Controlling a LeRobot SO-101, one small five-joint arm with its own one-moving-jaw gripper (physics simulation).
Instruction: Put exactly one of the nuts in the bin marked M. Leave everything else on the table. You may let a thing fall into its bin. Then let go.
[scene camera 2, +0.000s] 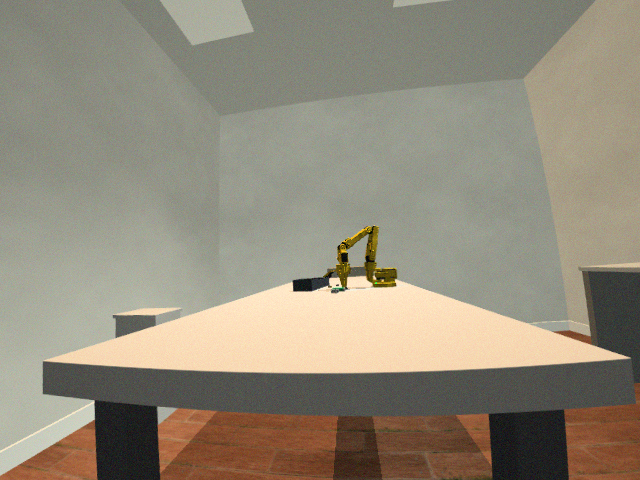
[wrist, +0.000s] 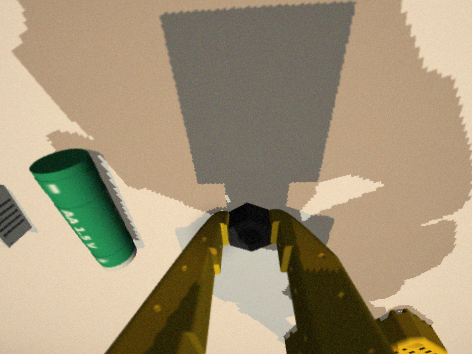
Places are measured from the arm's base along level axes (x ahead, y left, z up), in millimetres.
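Pixels of known places: hand at its tool point: (scene camera 2: 343, 288) (wrist: 228, 223); arm's base at its link origin: (scene camera 2: 379, 286).
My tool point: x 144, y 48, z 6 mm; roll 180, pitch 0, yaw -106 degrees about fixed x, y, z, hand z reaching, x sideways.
Note:
For each thing: its top centre in the pictures, then the offset to it from my tool point. "*": a spot on its surface instead. Level surfaces: height alone.
- black hexagonal nut at its top centre: (wrist: 249, 237) dx -6, dy -6, dz +3 mm
- green AA battery at its top centre: (wrist: 83, 235) dx +17, dy +45, dz +8 mm
- grey ridged piece at a spot on its surface: (wrist: 11, 217) * dx +26, dy +85, dz -2 mm
- table at its surface level: dz -6 mm
A black hexagonal nut (wrist: 250, 227) is at the middle of the wrist view, with a jaw tip pressed on each of its two sides. My gripper (wrist: 250, 231) (scene camera 2: 344, 286) is shut on this nut, low at the table top. In the scene view the gripper points straight down, to the right of the dark bins (scene camera 2: 306, 284). The nut cannot be made out there, and the letters on the bins cannot be read.
A green AA battery (wrist: 90, 210) lies left of the jaws in the wrist view. A grey ridged piece (wrist: 11, 217) shows at the left edge. Small things lie on the table (scene camera 2: 336, 335) near the gripper in the scene view.

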